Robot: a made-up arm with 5 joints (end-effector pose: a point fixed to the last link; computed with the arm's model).
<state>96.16 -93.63 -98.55 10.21 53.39</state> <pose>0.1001 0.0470 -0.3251 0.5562 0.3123 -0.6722 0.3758</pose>
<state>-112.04 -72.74 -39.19 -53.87 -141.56</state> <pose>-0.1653 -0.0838 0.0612 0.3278 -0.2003 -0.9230 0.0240</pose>
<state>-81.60 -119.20 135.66 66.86 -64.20</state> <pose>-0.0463 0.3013 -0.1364 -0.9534 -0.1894 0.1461 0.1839</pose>
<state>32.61 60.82 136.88 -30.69 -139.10</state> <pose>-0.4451 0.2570 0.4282 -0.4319 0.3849 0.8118 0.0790</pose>
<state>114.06 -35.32 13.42 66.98 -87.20</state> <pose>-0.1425 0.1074 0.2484 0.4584 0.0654 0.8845 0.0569</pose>
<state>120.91 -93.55 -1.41 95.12 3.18</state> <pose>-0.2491 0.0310 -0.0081 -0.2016 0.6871 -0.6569 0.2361</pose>
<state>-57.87 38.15 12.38 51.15 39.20</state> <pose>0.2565 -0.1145 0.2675 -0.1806 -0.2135 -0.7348 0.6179</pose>
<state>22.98 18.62 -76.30 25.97 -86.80</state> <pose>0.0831 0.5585 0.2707 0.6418 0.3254 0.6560 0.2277</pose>
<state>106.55 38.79 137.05 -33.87 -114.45</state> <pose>-0.4096 -0.3773 0.2843 0.6114 0.0472 -0.6060 0.5068</pose>
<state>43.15 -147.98 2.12 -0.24 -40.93</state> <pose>0.1585 0.0885 0.1744 -0.7408 -0.3129 0.2180 0.5530</pose>
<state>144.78 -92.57 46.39 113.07 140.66</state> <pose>-0.2285 -0.2071 0.1933 0.4905 -0.4767 -0.6509 0.3293</pose>
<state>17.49 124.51 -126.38 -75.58 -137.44</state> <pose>0.2652 0.0632 0.5387 0.5666 0.4454 0.6892 0.0753</pose>
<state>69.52 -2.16 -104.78 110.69 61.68</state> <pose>-0.5115 0.2077 0.3474 0.6796 -0.3310 0.4809 0.4442</pose>
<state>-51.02 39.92 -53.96 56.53 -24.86</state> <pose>0.3641 -0.0164 0.4440 0.3405 -0.6841 0.0717 0.6411</pose>
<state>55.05 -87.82 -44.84 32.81 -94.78</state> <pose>0.1650 0.3105 -0.0945 -0.0287 0.4042 0.6301 0.6624</pose>
